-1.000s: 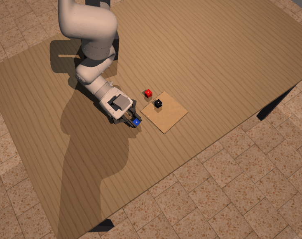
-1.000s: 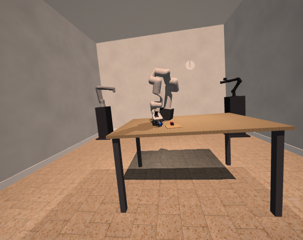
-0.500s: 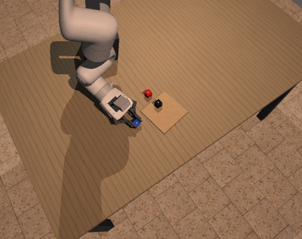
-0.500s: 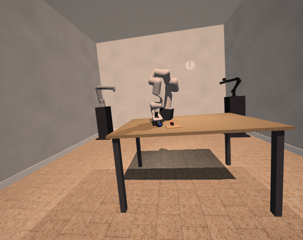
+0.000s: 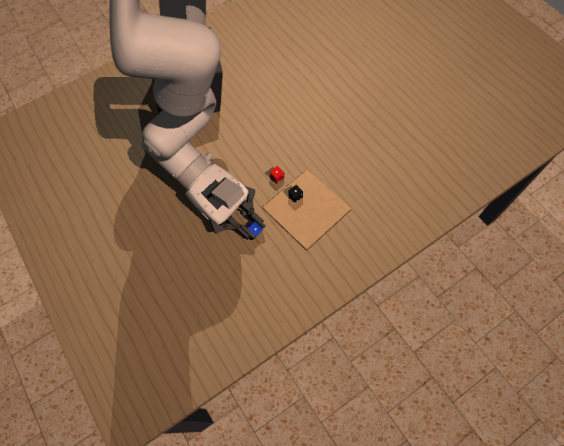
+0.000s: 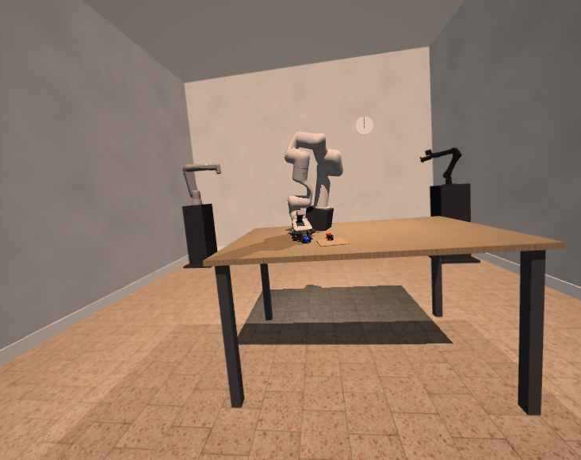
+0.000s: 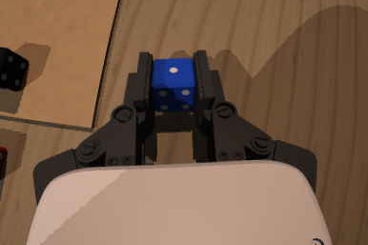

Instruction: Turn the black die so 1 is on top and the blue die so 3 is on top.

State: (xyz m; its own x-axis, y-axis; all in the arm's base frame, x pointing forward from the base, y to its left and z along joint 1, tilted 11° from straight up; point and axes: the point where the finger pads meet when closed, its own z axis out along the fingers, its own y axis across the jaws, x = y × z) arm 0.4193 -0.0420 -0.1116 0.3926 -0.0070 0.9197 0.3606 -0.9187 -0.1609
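Now: hand 1 cm short of the blue die and 1 cm above it. Round my hand: tan mat (13 cm to the left, 2 cm below, 2 cm ahead); then red die (11 cm to the left, 9 cm behind, 1 cm below); then black die (12 cm to the left, 2 cm behind, 1 cm below).
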